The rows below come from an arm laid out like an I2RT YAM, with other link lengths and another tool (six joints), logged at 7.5 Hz.
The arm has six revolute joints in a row. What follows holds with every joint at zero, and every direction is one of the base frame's. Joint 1 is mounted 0.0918 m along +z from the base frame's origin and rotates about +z. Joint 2 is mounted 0.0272 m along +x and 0.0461 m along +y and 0.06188 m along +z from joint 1 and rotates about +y. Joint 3 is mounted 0.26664 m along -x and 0.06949 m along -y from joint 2 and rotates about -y. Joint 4 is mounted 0.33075 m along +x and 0.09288 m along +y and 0.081 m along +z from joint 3 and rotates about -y. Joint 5 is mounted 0.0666 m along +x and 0.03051 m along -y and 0.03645 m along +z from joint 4 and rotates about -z. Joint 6 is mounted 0.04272 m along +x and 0.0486 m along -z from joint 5 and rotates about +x. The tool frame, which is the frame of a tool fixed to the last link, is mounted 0.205 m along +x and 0.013 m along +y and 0.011 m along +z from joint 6; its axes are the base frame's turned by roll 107.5, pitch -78.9 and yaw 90 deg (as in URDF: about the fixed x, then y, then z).
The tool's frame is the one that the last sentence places.
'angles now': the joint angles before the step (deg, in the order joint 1, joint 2, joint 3, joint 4, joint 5, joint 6). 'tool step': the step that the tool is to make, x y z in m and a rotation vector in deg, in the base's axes. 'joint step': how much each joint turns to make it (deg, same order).
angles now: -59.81 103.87 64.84 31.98 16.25 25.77
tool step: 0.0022 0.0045 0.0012 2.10 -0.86 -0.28
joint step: 0.59 -1.18 0.64 -3.76 0.61 1.99
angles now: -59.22 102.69 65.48 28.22 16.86 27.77
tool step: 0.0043 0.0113 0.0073 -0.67 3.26 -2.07
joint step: 2.41 -1.18 0.13 -1.63 4.91 -2.51
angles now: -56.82 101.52 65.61 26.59 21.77 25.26
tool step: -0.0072 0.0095 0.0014 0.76 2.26 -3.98
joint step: 1.97 -1.13 0.21 -3.06 6.11 -0.41
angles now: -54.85 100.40 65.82 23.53 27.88 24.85
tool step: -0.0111 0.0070 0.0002 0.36 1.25 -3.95
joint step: 1.30 -0.69 -0.13 -1.74 5.31 0.32
